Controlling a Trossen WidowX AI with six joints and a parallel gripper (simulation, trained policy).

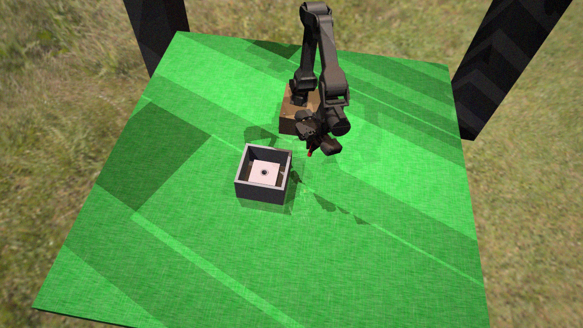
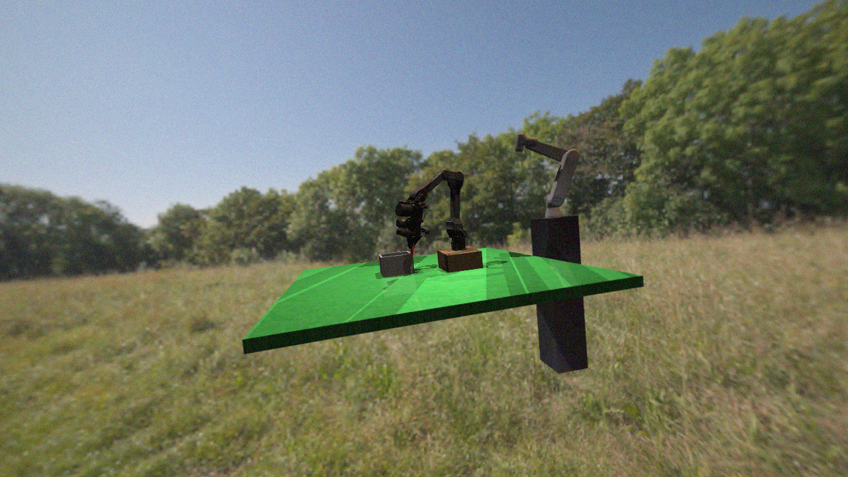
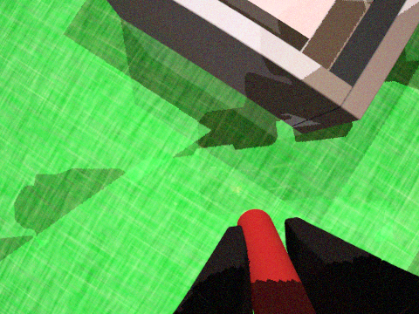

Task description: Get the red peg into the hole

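My gripper tip is 140 mm to the left of the pale plate, 90 mm above it and 70 mm short of it. Round my gripper tip: grey box 140 mm to the right, 100 mm below, 70 mm ahead; red peg 10 mm to the left, 10 mm behind, 10 mm above.
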